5 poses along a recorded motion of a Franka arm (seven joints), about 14 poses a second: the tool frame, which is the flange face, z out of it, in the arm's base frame.
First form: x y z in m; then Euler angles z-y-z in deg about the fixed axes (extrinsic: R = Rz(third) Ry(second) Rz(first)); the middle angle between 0 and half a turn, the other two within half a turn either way.
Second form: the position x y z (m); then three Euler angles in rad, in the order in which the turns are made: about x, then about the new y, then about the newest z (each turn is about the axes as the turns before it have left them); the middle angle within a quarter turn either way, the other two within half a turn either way. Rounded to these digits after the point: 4 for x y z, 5 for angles.
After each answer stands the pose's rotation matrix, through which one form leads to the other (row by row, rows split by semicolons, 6 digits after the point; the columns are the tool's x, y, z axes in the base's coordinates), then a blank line. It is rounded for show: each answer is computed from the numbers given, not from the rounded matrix.
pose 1, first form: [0.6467, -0.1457, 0.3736, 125.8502, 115.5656, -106.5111]
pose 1, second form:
[0.6467, -0.1457, 0.3736, 2.03361, -0.25927, 0.75293]
0.705298 -0.660928 -0.256375; -0.472679 -0.168917 -0.864894; 0.528326 0.731191 -0.431544

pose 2, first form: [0.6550, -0.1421, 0.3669, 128.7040, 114.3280, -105.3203]
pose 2, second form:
[0.6550, -0.1421, 0.3669, 2.00914, -0.24314, 0.78789]
0.684594 -0.688018 -0.240753; -0.454633 -0.144851 -0.878821; 0.569772 0.711090 -0.411960

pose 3, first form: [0.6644, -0.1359, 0.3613, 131.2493, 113.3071, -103.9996]
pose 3, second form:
[0.6644, -0.1359, 0.3613, 1.98865, -0.22404, 0.81826]
0.666407 -0.711716 -0.222174; -0.435007 -0.129136 -0.891119; 0.605533 0.690495 -0.395659

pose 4, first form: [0.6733, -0.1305, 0.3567, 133.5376, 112.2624, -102.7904]
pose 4, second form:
[0.6733, -0.1305, 0.3567, 1.96824, -0.20634, 0.84567]
0.649161 -0.732538 -0.204883; -0.414974 -0.115325 -0.902495; 0.637484 0.670886 -0.378849

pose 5, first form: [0.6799, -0.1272, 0.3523, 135.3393, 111.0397, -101.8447]
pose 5, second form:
[0.6799, -0.1272, 0.3523, 1.94528, -0.19277, 0.86647]
0.635525 -0.747935 -0.191575; -0.394202 -0.100983 -0.913459; 0.663862 0.656046 -0.359015

